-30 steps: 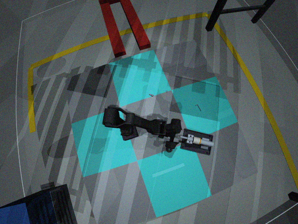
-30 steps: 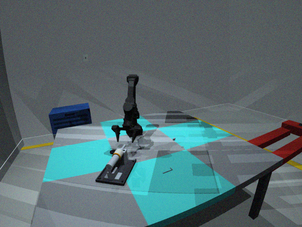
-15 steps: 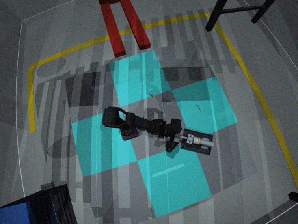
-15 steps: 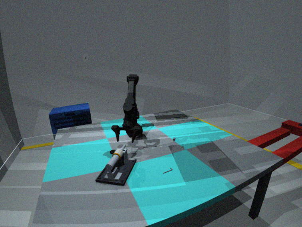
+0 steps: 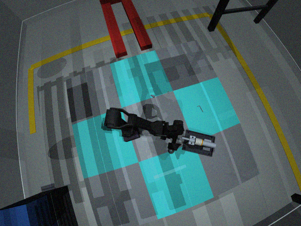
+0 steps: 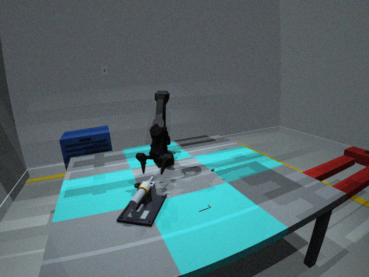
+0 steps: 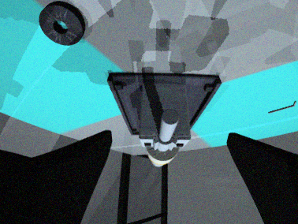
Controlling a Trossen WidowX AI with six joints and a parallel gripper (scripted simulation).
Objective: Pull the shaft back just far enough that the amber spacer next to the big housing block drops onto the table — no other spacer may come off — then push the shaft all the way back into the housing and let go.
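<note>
Now: gripper tip 60 mm short of the thin grey shaft, 60 mm to the left of it and 20 mm above it. The rest, counted from my gripper tip: amber spacer (100 mm ahead, 100 mm to the right, 20 mm below); hex key (270 mm ahead, 120 mm to the left, 100 mm below); dark ring (100 mm behind, 40 mm to the right, 90 mm below).
</note>
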